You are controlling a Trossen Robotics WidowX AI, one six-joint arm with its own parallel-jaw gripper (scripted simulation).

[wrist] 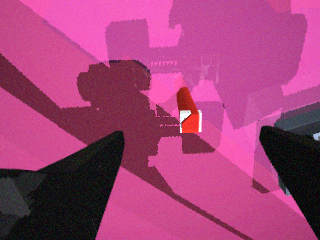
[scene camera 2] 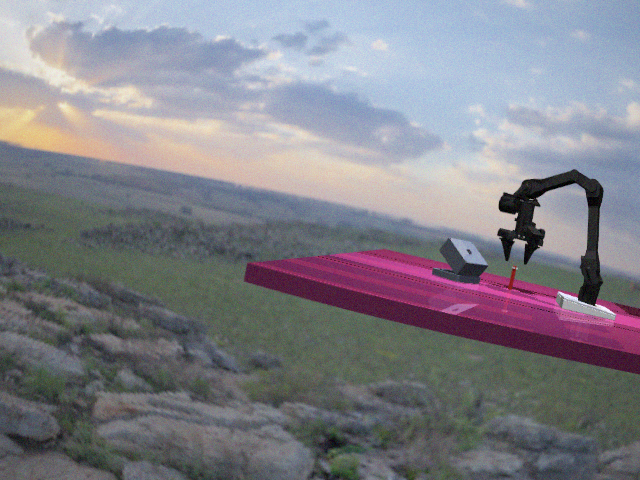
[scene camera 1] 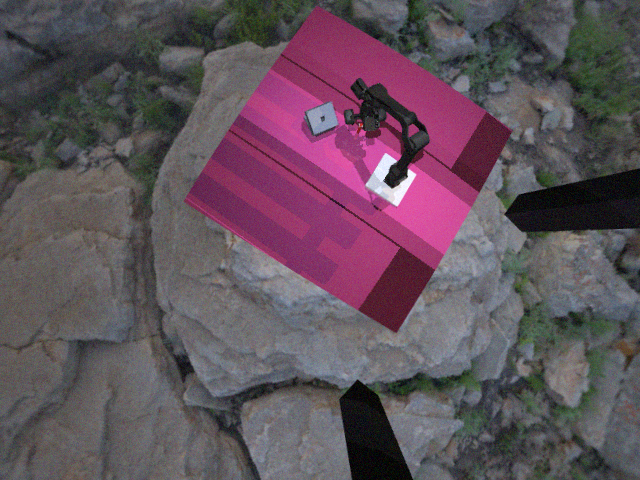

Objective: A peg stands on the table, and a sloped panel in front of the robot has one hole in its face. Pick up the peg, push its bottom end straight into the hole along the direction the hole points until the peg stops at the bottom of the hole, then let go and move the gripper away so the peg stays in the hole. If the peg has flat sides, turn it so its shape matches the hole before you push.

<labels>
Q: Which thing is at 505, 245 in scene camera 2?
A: My gripper.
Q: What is my gripper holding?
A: Nothing.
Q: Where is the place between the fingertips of my gripper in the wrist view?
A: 191, 134
</labels>
